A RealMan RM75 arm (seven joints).
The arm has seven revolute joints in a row. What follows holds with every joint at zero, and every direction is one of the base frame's.
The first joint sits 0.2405 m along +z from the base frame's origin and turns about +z.
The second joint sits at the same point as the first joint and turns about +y.
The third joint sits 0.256 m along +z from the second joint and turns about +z.
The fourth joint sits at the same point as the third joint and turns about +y.
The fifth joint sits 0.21 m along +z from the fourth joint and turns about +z.
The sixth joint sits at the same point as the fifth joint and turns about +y.
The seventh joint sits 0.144 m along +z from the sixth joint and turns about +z.
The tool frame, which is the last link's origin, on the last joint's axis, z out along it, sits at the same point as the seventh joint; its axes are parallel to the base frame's.
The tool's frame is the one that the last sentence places.
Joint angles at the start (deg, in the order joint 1, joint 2, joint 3, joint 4, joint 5, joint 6, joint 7): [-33.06 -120.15 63.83 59.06 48.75 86.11 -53.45]
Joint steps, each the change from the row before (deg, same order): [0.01 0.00 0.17 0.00 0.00 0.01 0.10]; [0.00 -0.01 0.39 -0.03 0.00 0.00 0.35]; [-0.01 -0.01 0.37 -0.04 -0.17 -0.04 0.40]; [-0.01 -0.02 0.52 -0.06 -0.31 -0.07 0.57]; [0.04 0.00 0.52 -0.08 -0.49 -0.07 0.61]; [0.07 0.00 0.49 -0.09 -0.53 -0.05 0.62]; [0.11 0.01 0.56 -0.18 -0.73 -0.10 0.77]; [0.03 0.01 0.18 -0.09 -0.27 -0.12 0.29]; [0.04 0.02 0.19 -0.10 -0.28 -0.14 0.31]
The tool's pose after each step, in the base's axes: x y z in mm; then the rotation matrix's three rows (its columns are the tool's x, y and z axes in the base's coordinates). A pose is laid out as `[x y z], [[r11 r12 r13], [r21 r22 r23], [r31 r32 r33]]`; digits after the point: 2 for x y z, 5 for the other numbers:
[-69.36 355.95 101.94], [[0.24845 0.03504 0.96801], [-0.62294 -0.75950 0.18738], [0.74177 -0.64956 -0.16686]]
[-68.67 355.53 100.29], [[0.24899 0.02929 0.96806], [-0.62436 -0.75926 0.18356], [0.74039 -0.65012 -0.17076]]
[-67.93 355.23 99.13], [[0.24759 0.02586 0.96852], [-0.62672 -0.75806 0.18045], [0.73886 -0.65167 -0.17148]]
[-66.89 354.82 97.63], [[0.24480 0.02214 0.96932], [-0.63010 -0.75621 0.17640], [0.73692 -0.65395 -0.17117]]
[-66.20 354.39 96.62], [[0.24056 0.02095 0.97041], [-0.63393 -0.75370 0.17342], [0.73503 -0.65689 -0.16803]]
[-65.77 353.93 95.80], [[0.23601 0.02087 0.97153], [-0.63790 -0.75087 0.17110], [0.73306 -0.66012 -0.16390]]
[-65.72 353.60 95.04], [[0.23081 0.02379 0.97271], [-0.64237 -0.74714 0.17070], [0.73082 -0.66424 -0.15716]]
[-65.81 353.77 94.85], [[0.22996 0.02636 0.97284], [-0.64394 -0.74540 0.17241], [0.72970 -0.66610 -0.15444]]
[-66.01 354.00 94.66], [[0.22955 0.02926 0.97286], [-0.64558 -0.74345 0.17469], [0.72838 -0.66815 -0.15177]]

